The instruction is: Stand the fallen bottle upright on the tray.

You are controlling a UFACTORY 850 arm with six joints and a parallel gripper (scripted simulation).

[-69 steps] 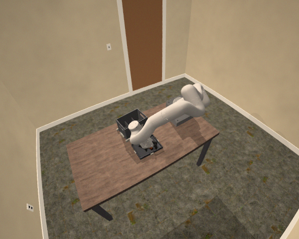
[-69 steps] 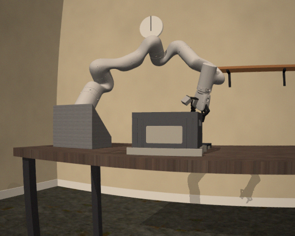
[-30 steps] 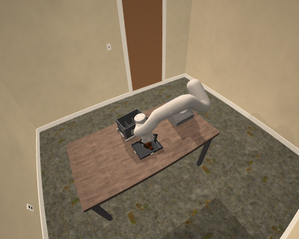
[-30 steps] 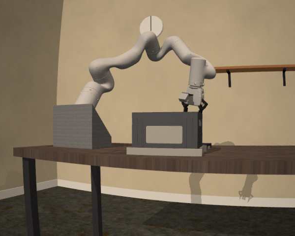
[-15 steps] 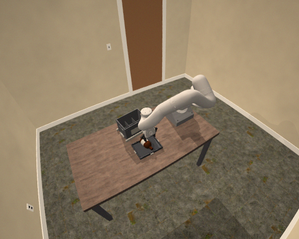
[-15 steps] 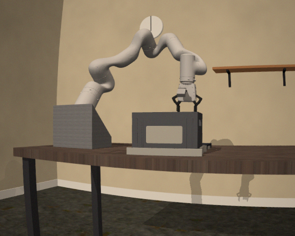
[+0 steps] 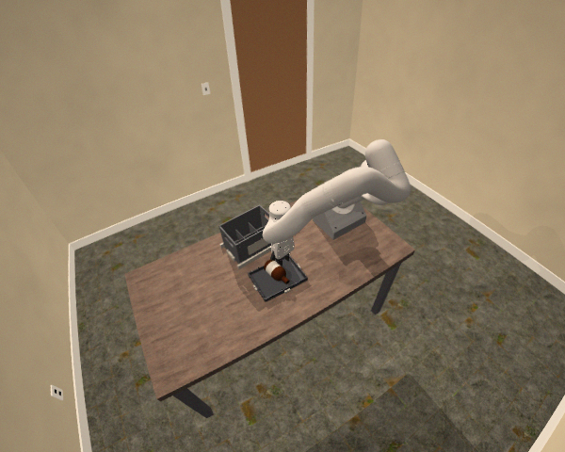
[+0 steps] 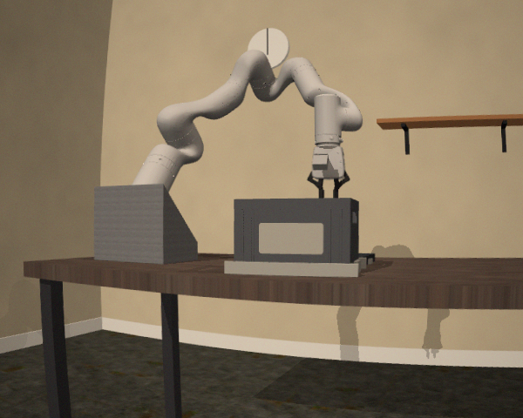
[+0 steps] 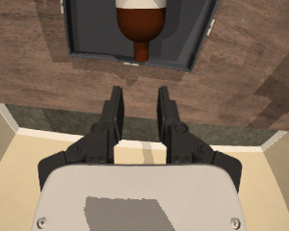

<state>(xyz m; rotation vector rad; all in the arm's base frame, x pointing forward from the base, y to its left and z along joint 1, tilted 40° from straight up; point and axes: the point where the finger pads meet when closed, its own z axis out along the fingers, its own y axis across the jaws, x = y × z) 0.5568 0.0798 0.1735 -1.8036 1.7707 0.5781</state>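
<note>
Now: the brown bottle 160 mm below my hand and 50 mm to the right of it. Also, from my hand: grey crate (330 mm to the right, 120 mm below, 20 mm behind); then dark tray (190 mm below, 50 mm to the right, 10 mm ahead).
</note>
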